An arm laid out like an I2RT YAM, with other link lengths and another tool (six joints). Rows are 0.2 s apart.
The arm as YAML. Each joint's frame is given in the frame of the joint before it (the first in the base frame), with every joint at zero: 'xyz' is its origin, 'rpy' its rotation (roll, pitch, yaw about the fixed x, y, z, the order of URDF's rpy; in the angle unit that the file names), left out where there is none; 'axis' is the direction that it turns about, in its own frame. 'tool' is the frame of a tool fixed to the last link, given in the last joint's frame.
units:
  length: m
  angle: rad
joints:
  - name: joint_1
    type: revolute
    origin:
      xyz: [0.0, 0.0, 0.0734]
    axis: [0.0, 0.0, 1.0]
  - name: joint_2
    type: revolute
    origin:
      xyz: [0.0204, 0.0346, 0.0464]
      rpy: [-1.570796, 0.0, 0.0]
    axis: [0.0, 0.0, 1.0]
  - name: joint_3
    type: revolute
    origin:
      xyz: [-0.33, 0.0, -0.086]
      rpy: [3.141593, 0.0, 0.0]
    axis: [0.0, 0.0, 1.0]
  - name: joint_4
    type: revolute
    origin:
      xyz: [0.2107, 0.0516, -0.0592]
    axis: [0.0, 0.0, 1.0]
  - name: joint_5
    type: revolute
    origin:
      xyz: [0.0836, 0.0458, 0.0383]
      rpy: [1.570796, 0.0, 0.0]
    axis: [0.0, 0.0, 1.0]
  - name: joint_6
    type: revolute
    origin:
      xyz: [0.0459, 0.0, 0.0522]
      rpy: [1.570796, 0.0, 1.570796]
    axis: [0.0, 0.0, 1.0]
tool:
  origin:
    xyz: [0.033, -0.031, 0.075]
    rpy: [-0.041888, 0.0, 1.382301]
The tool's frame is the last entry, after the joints.
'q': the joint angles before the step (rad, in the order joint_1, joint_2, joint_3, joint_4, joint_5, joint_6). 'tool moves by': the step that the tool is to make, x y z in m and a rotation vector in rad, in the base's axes. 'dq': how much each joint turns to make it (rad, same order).
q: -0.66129, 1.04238, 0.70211, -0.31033, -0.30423, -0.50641
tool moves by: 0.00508, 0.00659, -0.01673, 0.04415, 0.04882, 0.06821
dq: 0.00001, 0.03626, -0.01069, -0.03241, -0.05568, -0.04196
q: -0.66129, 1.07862, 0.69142, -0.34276, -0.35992, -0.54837
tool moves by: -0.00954, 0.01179, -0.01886, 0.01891, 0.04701, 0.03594
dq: -0.00001, -0.02211, -0.04918, -0.03511, -0.01641, -0.03739
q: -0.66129, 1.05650, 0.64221, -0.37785, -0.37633, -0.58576
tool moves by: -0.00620, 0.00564, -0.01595, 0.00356, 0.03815, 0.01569
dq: 0.00001, -0.00574, -0.04540, -0.00268, 0.00421, -0.02746
